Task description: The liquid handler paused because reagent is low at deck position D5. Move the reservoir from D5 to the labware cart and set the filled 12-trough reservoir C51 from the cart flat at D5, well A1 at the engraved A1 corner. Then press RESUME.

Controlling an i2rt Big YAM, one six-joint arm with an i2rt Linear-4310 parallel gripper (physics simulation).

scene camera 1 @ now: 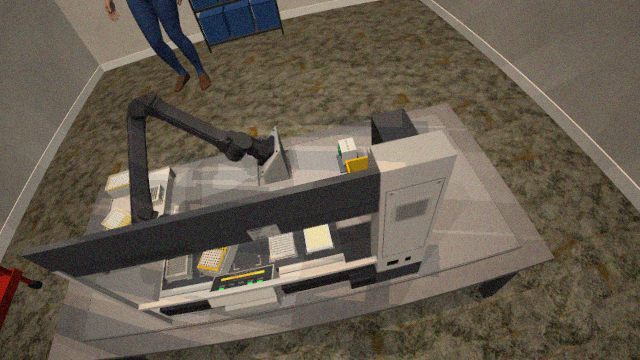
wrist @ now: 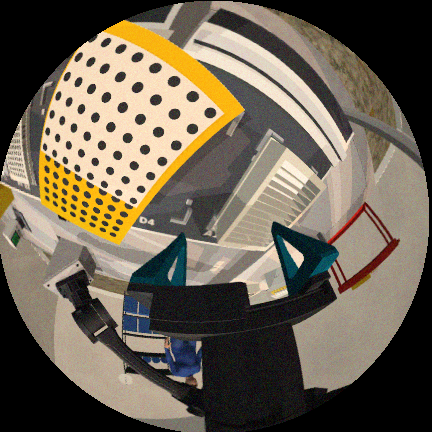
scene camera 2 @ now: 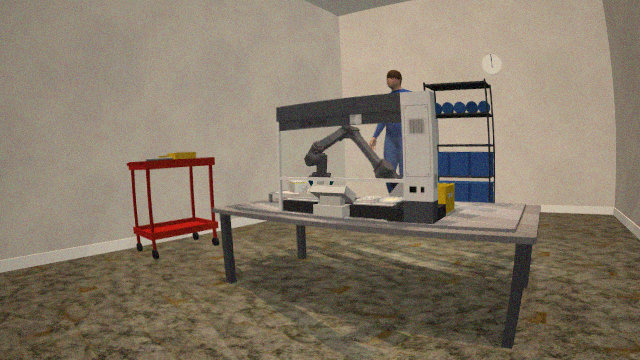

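Seen in the pictures: gripper, fingertip midpoint: (wrist: 229, 231); arm's base, link origin: (scene camera 1: 267, 151) (wrist: 71, 282) (scene camera 2: 400, 185).
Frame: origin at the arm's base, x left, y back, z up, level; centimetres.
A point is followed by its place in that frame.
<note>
The reservoir at D5 (scene camera 1: 177, 267) {z -1.7, x -30.9, y -47.3 cm} (wrist: 272, 195) {z -1.3, x -29.1, y -46.2 cm} is pale with long troughs and lies flat at the end of the deck. My gripper (scene camera 2: 320, 183) {z -0.8, x -27.8, y -40.6 cm} (wrist: 229, 231) {z -0.8, x -27.8, y -40.6 cm} has teal fingers, wide open and empty; in the wrist view the reservoir shows just beyond the fingertips. In scene camera 1 the gripper is hidden by the dark beam. The labware cart (scene camera 1: 161, 176) {z -4.0, x -52.1, y -1.0 cm} is a white tray behind the handler; a slotted piece of labware (scene camera 1: 156, 193) {z -1.3, x -49.2, y -13.0 cm} stands on it, its label unreadable. The control screen (scene camera 1: 242, 277) shows a yellow bar and green marks; RESUME is not readable.
A yellow-rimmed tip rack (scene camera 1: 212, 259) (wrist: 125, 120) is tilted and off its D4 corner brackets, next to the reservoir. The dark beam (scene camera 1: 210, 212) {z 45.8, x 6.1, y -59.6 cm} spans above the deck. Yellow-edged tip boxes (scene camera 1: 117, 181) {z 3.1, x -69.1, y -6.5 cm} (scene camera 1: 116, 218) {z 3.1, x -61.1, y -26.8 cm} stand near the arm. A person (scene camera 2: 394, 135) stands behind the table.
</note>
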